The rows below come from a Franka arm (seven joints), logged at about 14 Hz.
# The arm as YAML. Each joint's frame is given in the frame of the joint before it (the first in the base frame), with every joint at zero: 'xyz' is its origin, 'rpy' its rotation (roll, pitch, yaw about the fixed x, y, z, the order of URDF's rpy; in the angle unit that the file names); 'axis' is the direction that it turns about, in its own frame. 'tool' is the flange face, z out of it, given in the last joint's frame.
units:
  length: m
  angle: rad
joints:
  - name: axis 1
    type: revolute
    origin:
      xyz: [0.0, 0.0, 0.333]
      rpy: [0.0, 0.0, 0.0]
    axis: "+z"
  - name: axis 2
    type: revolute
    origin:
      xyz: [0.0, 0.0, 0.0]
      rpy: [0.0, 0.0, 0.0]
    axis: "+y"
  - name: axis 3
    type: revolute
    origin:
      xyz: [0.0, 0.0, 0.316]
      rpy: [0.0, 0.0, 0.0]
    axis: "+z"
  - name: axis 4
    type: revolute
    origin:
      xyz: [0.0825, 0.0, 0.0]
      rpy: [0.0, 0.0, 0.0]
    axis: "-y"
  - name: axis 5
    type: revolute
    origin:
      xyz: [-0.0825, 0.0, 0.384]
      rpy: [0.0, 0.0, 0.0]
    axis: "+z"
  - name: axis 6
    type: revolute
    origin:
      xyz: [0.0, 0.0, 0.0]
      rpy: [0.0, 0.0, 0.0]
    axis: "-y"
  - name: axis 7
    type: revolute
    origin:
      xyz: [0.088, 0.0, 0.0]
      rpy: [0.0, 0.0, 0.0]
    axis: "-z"
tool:
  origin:
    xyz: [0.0, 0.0, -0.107]
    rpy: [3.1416, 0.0, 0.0]
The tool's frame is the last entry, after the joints.
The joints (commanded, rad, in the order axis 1, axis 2, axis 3, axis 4, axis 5, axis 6, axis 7), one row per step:
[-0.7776, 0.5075, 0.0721, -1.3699, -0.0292, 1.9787, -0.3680]
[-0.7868, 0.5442, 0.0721, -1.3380, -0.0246, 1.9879, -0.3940]
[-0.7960, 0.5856, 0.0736, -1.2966, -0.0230, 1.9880, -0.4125]
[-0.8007, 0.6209, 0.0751, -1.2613, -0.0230, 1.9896, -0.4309]
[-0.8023, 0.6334, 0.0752, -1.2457, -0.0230, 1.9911, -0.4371]
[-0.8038, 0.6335, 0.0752, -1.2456, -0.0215, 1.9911, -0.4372]
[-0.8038, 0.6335, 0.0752, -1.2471, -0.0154, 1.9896, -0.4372]
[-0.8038, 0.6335, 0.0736, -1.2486, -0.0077, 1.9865, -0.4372]
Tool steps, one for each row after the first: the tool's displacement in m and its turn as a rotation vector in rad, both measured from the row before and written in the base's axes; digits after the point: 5 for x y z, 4 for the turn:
[0.00185, -0.01109, -0.00984, -0.0001, -0.0062, 0.0140]
[0.00234, -0.01116, -0.00980, 0.0018, -0.0023, 0.0084]
[0.00331, -0.00776, -0.00850, -0.0006, -0.0022, 0.0133]
[0.00129, -0.00325, -0.00147, -0.0031, -0.0036, 0.0039]
[-0.00068, -0.00076, -0.00002, 0.0011, -0.0010, -0.0019]
[0.00002, 0.00054, -0.00087, 0.0064, -0.0017, -0.0017]
[-0.00062, 0.00007, -0.00106, 0.0079, -0.0008, -0.0035]

